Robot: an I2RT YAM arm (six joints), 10 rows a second.
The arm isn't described. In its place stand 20 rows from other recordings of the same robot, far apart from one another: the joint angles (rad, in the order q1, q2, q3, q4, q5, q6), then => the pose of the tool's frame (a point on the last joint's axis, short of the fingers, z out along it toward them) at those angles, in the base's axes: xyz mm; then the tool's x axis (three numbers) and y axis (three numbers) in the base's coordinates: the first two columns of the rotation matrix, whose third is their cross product.
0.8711, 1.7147, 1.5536, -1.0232, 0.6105, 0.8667 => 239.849, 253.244, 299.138, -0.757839, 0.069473, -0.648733, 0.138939, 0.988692, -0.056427
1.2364, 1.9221, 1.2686, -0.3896, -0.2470, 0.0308 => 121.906, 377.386, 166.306, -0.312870, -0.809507, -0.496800, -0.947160, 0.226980, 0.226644
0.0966, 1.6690, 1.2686, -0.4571, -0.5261, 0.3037 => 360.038, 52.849, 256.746, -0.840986, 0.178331, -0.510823, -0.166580, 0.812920, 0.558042
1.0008, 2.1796, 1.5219, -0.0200, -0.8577, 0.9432 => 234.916, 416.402, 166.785, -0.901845, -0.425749, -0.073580, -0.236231, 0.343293, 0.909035
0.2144, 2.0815, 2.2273, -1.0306, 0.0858, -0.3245 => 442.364, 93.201, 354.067, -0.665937, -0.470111, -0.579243, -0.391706, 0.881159, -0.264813
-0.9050, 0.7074, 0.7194, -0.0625, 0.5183, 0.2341 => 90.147, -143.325, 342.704, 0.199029, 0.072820, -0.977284, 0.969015, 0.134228, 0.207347
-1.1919, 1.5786, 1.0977, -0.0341, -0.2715, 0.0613 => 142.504, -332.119, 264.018, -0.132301, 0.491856, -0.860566, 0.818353, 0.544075, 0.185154
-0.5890, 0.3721, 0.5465, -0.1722, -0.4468, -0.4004 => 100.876, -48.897, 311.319, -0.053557, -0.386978, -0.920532, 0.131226, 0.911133, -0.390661
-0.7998, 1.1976, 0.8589, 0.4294, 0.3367, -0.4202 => 188.021, -210.394, 344.263, -0.312059, -0.231360, -0.921462, 0.853134, 0.358556, -0.378946
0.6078, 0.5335, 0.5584, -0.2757, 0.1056, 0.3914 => 118.789, 78.065, 286.689, -0.372986, 0.202653, -0.905435, -0.369735, 0.862564, 0.345367
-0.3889, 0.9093, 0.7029, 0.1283, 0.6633, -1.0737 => 187.543, -100.538, 322.372, -0.796301, -0.422190, -0.433197, 0.349889, 0.262711, -0.899200
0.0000, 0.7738, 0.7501, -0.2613, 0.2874, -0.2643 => 181.300, -10.091, 321.773, -0.342457, -0.250519, -0.905518, 0.189132, 0.925684, -0.327625
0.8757, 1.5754, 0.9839, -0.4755, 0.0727, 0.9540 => 201.112, 237.122, 194.791, -0.930935, 0.154000, -0.331127, 0.027473, 0.933698, 0.357005
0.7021, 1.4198, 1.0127, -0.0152, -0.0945, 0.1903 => 248.901, 214.942, 287.732, -0.441318, -0.126660, -0.888367, -0.636671, 0.741846, 0.210512
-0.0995, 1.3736, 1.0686, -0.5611, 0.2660, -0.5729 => 287.809, -38.137, 273.504, -0.780812, -0.447658, -0.435814, -0.187980, 0.833574, -0.519440
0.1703, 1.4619, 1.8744, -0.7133, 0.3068, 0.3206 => 292.351, 39.365, 497.145, -0.238449, 0.263825, -0.934633, 0.208479, 0.953862, 0.216065
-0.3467, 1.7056, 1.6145, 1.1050, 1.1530, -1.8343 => 319.688, -150.097, 487.648, -0.779729, -0.134815, -0.611431, 0.616580, -0.335135, -0.712400
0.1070, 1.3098, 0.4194, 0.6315, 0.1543, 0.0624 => 257.291, 22.133, 187.912, -0.251427, 0.034967, -0.967244, 0.057981, 0.998097, 0.021011
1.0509, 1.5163, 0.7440, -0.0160, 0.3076, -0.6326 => 157.933, 254.206, 172.593, 0.142208, -0.885834, -0.441672, -0.789847, 0.167382, -0.590022
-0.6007, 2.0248, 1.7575, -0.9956, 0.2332, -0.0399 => 342.527, -244.660, 240.388, -0.809761, 0.507774, -0.294029, 0.575852, 0.783905, -0.232138
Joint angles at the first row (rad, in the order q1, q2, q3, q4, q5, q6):
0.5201 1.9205 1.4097 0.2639 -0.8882 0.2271
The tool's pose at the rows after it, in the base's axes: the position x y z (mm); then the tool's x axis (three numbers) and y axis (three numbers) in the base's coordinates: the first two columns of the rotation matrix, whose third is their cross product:
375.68, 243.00, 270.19, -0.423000, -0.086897, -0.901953, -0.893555, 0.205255, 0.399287
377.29, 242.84, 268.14, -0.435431, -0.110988, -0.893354, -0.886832, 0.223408, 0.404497
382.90, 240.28, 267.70, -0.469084, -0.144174, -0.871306, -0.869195, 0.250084, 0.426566
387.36, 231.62, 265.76, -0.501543, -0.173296, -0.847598, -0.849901, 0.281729, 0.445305
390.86, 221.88, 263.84, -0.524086, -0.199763, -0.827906, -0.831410, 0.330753, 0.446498
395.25, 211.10, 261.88, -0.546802, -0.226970, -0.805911, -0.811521, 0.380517, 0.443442
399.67, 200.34, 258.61, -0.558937, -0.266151, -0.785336, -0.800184, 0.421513, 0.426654
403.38, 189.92, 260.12, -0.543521, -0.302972, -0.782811, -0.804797, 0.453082, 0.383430
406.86, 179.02, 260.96, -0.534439, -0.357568, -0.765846, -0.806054, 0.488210, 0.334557
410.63, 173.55, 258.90, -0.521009, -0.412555, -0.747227, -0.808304, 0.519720, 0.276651
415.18, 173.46, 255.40, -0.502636, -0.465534, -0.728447, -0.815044, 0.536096, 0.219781
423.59, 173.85, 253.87, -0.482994, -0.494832, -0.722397, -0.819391, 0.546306, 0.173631
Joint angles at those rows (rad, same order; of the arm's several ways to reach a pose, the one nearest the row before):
0.5124 1.9190 1.4128 0.2425 -0.8882 0.2102
0.5108 1.9251 1.4311 0.1828 -0.8775 0.1826
0.5001 1.9405 1.4787 0.0754 -0.8713 0.1535
0.4787 1.9450 1.5047 -0.0227 -0.8683 0.1197
0.4572 1.9451 1.5232 -0.1131 -0.8422 0.0783
0.4327 1.9496 1.5477 -0.2066 -0.8146 0.0339
0.4081 1.9604 1.5768 -0.3063 -0.7886 -0.0319
0.3851 1.9635 1.6045 -0.3817 -0.7579 -0.1057
0.3621 1.9727 1.6443 -0.4845 -0.7134 -0.1931
0.3513 1.9895 1.6781 -0.5536 -0.6536 -0.2652
0.3513 2.0156 1.7149 -0.6012 -0.5968 -0.3251
0.3482 2.0492 1.7624 -0.6227 -0.5584 -0.3620

